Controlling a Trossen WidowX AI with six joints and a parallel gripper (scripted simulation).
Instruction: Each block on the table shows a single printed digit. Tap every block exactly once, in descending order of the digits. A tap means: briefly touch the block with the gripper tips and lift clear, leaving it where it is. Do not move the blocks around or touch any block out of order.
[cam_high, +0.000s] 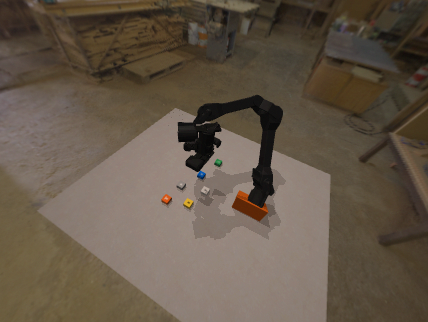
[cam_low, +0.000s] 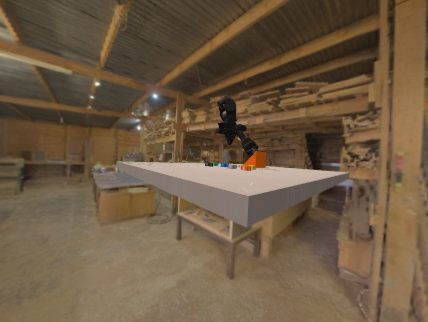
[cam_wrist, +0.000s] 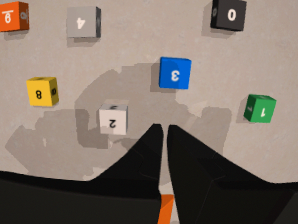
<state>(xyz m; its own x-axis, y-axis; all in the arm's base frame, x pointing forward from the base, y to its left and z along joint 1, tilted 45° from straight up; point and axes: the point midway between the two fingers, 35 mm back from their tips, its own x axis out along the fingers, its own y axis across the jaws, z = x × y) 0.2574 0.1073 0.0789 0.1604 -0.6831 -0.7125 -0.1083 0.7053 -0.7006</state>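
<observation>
Now: the white block 6 cm behind my gripper tip, 4 cm to the left of it and 12 cm below it. Also, from my gripper tip: black block (9 cm ahead, 6 cm to the right, 12 cm below); then grey block (5 cm ahead, 9 cm to the left, 12 cm below); then blue block (1 cm ahead, 2 cm to the right, 12 cm below).
</observation>
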